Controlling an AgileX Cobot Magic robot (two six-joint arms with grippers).
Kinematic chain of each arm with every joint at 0, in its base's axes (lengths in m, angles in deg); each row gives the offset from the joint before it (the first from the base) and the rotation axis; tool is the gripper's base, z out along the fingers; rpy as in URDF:
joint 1: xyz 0 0 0.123 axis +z
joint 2: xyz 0 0 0 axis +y
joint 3: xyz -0.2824 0 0.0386 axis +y
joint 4: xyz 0.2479 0 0.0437 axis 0.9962 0 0.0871
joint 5: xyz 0 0 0 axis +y
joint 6: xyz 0.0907 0 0.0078 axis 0.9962 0 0.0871
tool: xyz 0 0 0 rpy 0 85 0
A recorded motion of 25 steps. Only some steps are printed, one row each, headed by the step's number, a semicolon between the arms.
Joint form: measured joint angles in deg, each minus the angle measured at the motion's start. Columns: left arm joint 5, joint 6, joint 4, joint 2, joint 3, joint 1; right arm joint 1, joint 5, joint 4, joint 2, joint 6, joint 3.
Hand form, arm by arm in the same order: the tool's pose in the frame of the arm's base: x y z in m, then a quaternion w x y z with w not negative. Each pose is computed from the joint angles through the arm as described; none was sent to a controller.
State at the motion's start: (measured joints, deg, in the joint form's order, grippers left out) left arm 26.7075 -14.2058 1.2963 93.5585 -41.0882 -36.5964; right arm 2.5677 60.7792 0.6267 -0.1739 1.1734 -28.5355
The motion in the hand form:
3: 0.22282 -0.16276 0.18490 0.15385 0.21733 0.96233 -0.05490; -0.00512 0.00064 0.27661 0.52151 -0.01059 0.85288 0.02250
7: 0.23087 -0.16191 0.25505 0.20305 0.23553 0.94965 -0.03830; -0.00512 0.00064 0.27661 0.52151 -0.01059 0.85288 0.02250
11: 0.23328 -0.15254 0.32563 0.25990 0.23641 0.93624 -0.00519; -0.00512 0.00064 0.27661 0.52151 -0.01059 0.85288 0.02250
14: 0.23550 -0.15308 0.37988 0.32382 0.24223 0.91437 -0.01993; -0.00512 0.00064 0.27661 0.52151 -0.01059 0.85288 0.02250
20: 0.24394 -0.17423 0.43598 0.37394 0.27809 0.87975 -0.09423; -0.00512 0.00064 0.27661 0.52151 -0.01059 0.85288 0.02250
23: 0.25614 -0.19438 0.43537 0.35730 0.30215 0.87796 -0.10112; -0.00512 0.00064 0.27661 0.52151 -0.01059 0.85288 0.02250
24: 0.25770 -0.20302 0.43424 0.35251 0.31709 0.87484 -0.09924; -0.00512 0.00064 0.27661 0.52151 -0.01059 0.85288 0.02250
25: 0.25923 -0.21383 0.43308 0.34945 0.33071 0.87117 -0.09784; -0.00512 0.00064 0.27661 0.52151 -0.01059 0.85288 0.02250
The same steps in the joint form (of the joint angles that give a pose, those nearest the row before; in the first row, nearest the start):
3: 7.17 1.26 1.15 -4.44 -5.64 0.00; 0.00 0.00 0.00 0.00 0.00 0.00
7: 19.05 1.76 5.43 -10.52 -15.90 0.00; 0.00 0.00 0.00 0.00 0.00 0.00
11: 29.81 1.58 11.32 -14.55 -27.21 0.00; 0.00 0.00 0.00 0.00 0.00 0.00
14: 32.69 4.29 11.60 -15.44 -37.22 0.00; 0.00 0.00 0.00 0.00 0.00 0.00
20: 34.53 12.23 2.69 -11.15 -52.77 0.00; 0.00 0.00 0.00 0.00 0.00 0.00
23: 36.81 14.21 1.00 -6.18 -58.35 -1.18; 0.00 0.00 0.00 0.00 0.00 0.00
24: 37.53 15.02 1.12 -4.69 -59.92 -2.24; 0.00 0.00 0.00 0.00 0.00 0.00
25: 38.07 15.36 1.53 -2.93 -61.78 -3.61; 0.00 0.00 0.00 0.00 0.00 0.00

